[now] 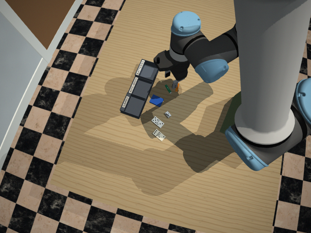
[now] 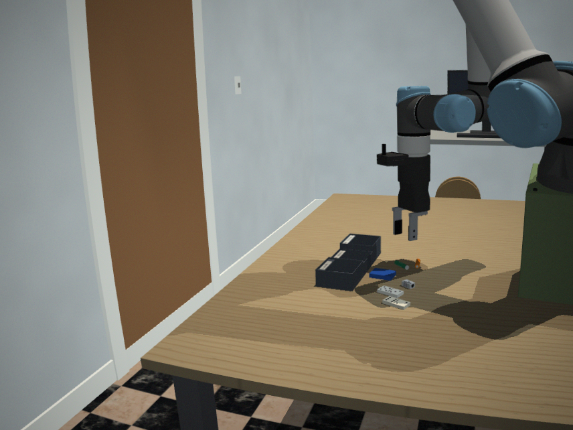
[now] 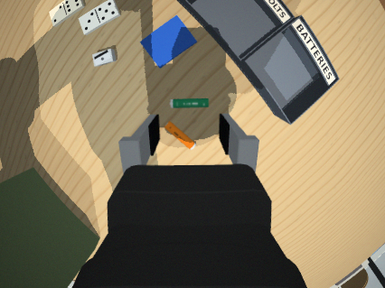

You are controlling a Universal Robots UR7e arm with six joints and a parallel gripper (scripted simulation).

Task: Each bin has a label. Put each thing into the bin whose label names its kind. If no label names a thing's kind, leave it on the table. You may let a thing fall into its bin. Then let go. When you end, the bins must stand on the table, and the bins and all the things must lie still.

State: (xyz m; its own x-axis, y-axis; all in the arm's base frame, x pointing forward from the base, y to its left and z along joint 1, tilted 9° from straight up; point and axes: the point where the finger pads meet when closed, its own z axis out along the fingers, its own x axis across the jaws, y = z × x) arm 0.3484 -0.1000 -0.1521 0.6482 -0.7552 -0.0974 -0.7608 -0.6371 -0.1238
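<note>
Now: hand 1 cm short of the green battery, 1 cm to the right of it and 9 cm above it. From my hand the other things lie so: dark three-part bin: 12 cm ahead, 3 cm to the left, 7 cm below; then orange battery: 3 cm behind, 1 cm to the right, 9 cm below; then blue flat block: 5 cm ahead, 7 cm to the left, 9 cm below.
</note>
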